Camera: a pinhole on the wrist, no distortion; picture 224 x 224 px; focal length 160.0 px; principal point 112.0 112.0 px. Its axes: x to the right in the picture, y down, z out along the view. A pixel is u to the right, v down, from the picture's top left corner.
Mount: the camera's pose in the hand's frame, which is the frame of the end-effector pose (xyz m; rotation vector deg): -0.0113 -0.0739 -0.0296 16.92 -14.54 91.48
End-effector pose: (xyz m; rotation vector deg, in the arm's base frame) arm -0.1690 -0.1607 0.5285 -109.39 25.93 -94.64
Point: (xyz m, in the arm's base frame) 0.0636 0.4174 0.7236
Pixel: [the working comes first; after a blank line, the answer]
In the camera's frame: -0.3166 0.1647 0.4907

9 166
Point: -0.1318 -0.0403 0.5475
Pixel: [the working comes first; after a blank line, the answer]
In the camera's frame: 0.0055 0.0413 0.0911

122 185
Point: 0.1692 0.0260 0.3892
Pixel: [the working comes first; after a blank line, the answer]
In the camera's frame: 0.1924 0.1526 0.3608

197 180
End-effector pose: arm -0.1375 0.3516 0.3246 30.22 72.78 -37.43
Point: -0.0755 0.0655 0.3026
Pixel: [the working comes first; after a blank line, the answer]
In the camera's frame: 0.0061 -0.0777 0.2802

116 68
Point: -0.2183 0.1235 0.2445
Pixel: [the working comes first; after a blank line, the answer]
In the camera's frame: -0.1025 -0.1022 0.1588

9 9
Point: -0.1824 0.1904 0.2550
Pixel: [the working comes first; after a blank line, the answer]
In the camera's frame: -0.0399 -0.0913 0.1160

outside the picture
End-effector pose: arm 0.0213 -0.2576 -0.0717 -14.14 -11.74 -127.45
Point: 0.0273 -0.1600 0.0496
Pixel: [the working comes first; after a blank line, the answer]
In the camera's frame: 0.0841 0.0378 0.1498

202 152
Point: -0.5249 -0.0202 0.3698
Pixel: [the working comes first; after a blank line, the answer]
In the camera's frame: -0.3015 -0.2417 0.5972

31 47
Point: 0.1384 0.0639 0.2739
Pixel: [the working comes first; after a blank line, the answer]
In the camera's frame: 0.1530 0.2254 0.4198

170 198
